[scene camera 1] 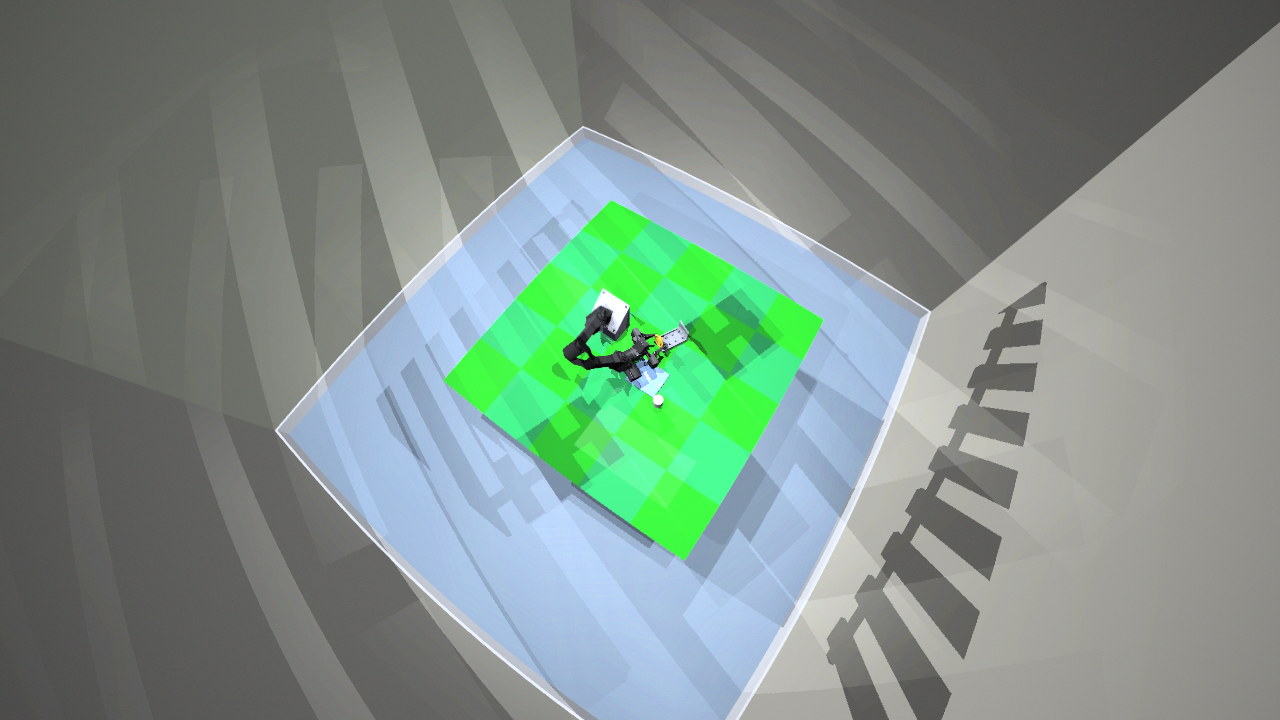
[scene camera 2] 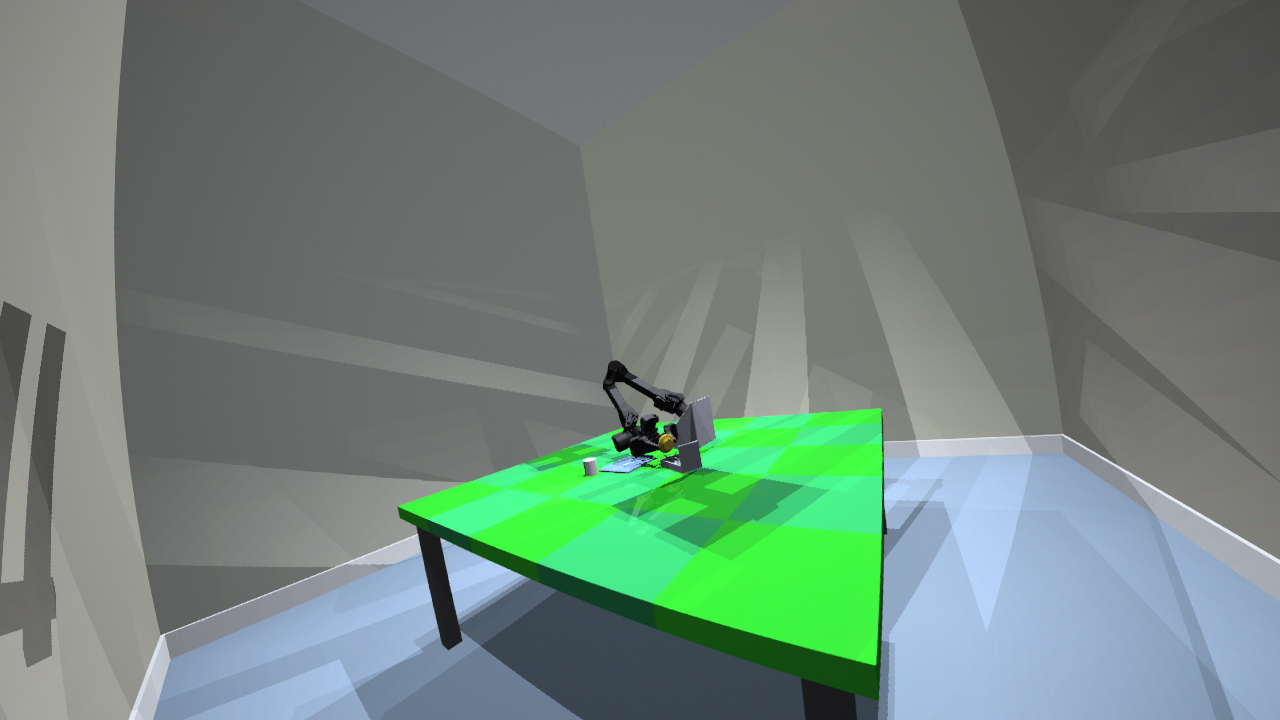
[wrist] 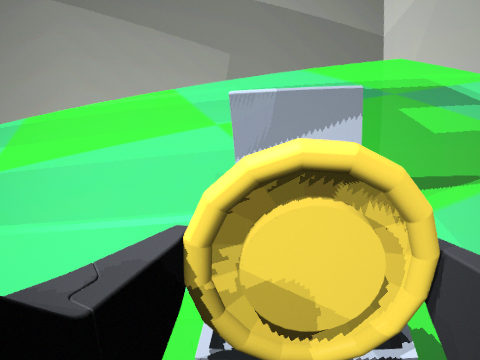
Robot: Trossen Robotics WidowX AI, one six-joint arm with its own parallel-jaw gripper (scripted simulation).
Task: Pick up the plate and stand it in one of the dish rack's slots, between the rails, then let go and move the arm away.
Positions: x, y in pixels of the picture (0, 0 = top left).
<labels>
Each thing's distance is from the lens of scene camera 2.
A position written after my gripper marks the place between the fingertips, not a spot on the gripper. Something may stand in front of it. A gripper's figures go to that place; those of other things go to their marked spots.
my gripper (scene camera 2: 668, 444): 1.15 m
grey dish rack (scene camera 2: 689, 458): 1.05 m
</labels>
